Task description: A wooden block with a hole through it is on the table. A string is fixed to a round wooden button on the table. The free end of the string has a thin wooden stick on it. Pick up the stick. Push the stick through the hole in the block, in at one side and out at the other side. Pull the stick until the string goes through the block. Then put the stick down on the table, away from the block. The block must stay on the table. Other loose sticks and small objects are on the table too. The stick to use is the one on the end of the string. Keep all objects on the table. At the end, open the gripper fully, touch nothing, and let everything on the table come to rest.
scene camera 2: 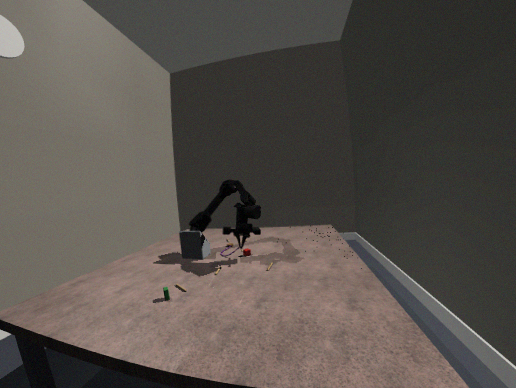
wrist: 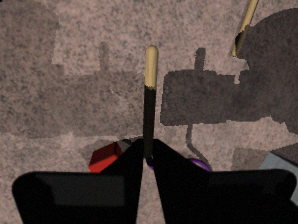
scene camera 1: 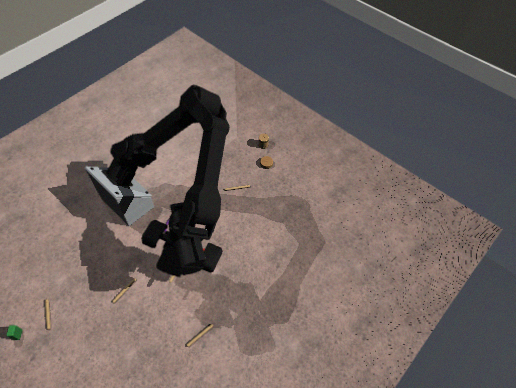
Note:
I see my gripper (scene camera 1: 182, 259) and a thin wooden stick (wrist: 151, 63).
My gripper is seen too in the wrist view (wrist: 147, 144).

